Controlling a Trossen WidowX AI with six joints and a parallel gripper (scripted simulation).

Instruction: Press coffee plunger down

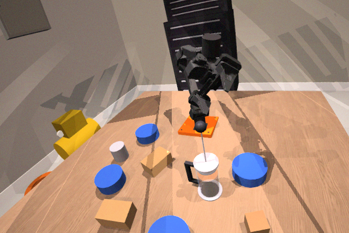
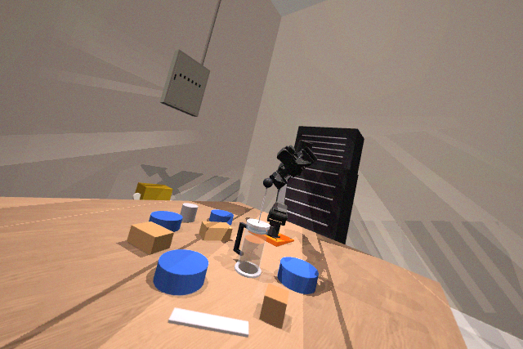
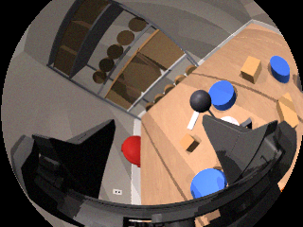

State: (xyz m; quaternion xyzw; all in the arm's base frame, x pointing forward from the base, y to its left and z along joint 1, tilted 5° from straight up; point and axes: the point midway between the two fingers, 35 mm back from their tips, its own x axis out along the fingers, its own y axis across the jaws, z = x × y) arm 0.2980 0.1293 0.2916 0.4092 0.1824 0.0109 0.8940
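The glass coffee press is 30 mm ahead of my gripper tip, 60 mm to the right of it and 190 mm below it. The rest, counted from my gripper tip: white flat bar (260 mm ahead, 30 mm to the left, 320 mm below).
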